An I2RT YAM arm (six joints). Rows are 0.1 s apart.
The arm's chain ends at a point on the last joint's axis. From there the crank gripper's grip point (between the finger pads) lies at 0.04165 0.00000 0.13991 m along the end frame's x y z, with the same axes.
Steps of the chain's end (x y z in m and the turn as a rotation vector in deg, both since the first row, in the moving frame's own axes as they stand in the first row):
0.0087 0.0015 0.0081 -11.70 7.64 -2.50
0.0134 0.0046 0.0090 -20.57 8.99 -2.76
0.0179 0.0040 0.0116 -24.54 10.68 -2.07
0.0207 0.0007 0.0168 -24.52 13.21 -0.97
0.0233 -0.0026 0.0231 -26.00 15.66 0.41
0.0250 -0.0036 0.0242 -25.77 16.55 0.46
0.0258 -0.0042 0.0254 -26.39 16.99 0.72
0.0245 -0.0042 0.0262 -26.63 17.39 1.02
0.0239 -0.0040 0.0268 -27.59 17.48 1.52
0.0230 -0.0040 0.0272 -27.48 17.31 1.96
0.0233 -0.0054 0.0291 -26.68 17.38 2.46
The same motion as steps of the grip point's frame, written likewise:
0.0274 0.0270 -0.0014 -11.70 7.64 -2.50
0.0354 0.0499 -0.0076 -20.57 8.99 -2.76
0.0434 0.0582 -0.0106 -24.54 10.68 -2.07
0.0511 0.0553 -0.0085 -24.52 13.21 -0.97
0.0580 0.0559 -0.0070 -26.00 15.66 0.41
0.0616 0.0542 -0.0069 -25.77 16.55 0.46
0.0631 0.0550 -0.0069 -26.39 16.99 0.72
0.0624 0.0557 -0.0070 -26.63 17.39 1.02
0.0615 0.0584 -0.0076 -27.59 17.48 1.52
0.0600 0.0587 -0.0069 -27.48 17.31 1.96
0.0603 0.0561 -0.0043 -26.68 17.38 2.46

